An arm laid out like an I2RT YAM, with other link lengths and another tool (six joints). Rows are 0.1 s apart.
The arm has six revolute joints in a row. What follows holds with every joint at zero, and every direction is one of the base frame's.
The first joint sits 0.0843 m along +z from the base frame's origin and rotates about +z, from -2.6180 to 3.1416 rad.
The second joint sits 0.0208 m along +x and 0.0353 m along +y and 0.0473 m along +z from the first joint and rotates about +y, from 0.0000 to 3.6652 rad.
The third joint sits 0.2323 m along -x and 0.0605 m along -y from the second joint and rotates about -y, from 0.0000 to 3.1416 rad.
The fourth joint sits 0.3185 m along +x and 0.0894 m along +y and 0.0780 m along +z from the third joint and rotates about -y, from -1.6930 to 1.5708 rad.
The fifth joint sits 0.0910 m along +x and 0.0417 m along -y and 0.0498 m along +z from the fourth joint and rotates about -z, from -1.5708 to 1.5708 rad.
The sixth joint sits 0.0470 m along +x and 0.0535 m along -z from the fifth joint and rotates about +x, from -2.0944 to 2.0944 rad.
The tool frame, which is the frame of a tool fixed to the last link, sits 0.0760 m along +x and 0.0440 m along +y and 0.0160 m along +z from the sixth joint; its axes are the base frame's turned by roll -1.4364, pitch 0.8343 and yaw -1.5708 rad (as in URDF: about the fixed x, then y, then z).
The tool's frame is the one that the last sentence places.
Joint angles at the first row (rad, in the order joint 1, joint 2, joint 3, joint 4, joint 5, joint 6):
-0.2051, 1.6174, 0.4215, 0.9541, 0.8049, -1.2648
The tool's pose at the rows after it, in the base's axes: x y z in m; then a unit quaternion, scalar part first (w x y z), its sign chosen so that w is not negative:
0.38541, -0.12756, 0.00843, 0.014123, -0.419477, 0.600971, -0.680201
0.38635, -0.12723, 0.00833, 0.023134, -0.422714, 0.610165, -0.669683
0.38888, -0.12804, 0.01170, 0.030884, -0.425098, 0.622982, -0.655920
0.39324, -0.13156, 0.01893, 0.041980, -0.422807, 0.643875, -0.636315
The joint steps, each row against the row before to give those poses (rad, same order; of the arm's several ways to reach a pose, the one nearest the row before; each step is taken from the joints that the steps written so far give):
-0.0060, -0.0125, 0.0046, -0.0402, -0.0173, 0.0220
-0.0075, -0.0250, 0.0038, -0.0633, -0.0243, 0.0357
-0.0100, -0.0374, 0.0153, -0.0974, -0.0245, 0.0438
-0.0197, -0.0453, 0.0330, -0.1378, -0.0356, 0.0664

